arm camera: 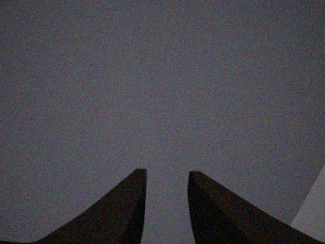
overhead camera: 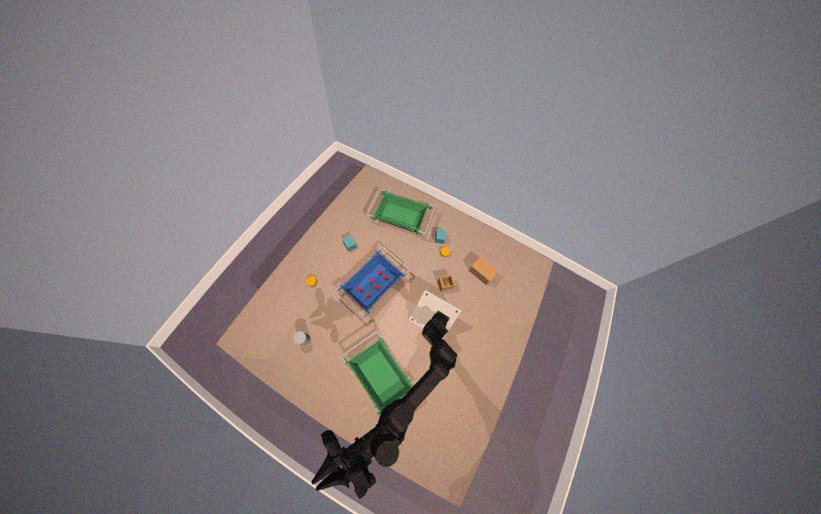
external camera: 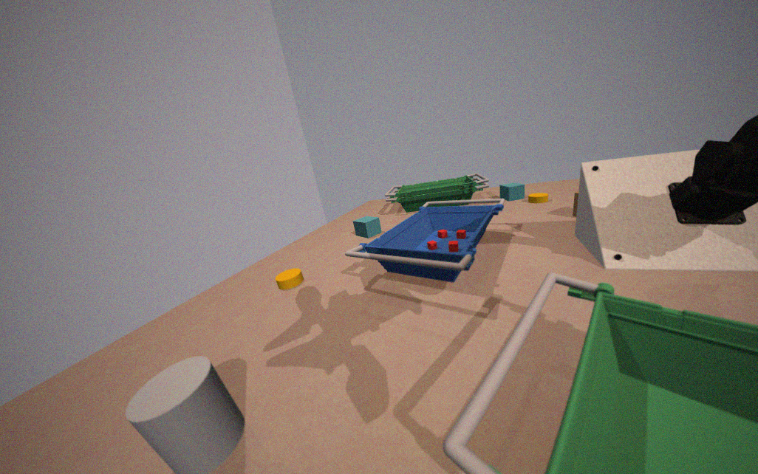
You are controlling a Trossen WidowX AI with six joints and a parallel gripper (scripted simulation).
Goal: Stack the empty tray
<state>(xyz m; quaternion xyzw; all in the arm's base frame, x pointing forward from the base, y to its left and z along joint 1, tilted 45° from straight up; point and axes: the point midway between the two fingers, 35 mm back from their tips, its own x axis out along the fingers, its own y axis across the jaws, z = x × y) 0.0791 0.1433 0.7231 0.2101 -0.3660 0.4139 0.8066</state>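
Now: gripper tip 40 cm short of the grey cylinder, 22 cm to the left of it and 45 cm above it. From my gripper tip the other things lie so: green tray 2 cm ahead, 29 cm to the right, 44 cm below; then small brown box 1 cm behind, 83 cm to the right, 47 cm below.
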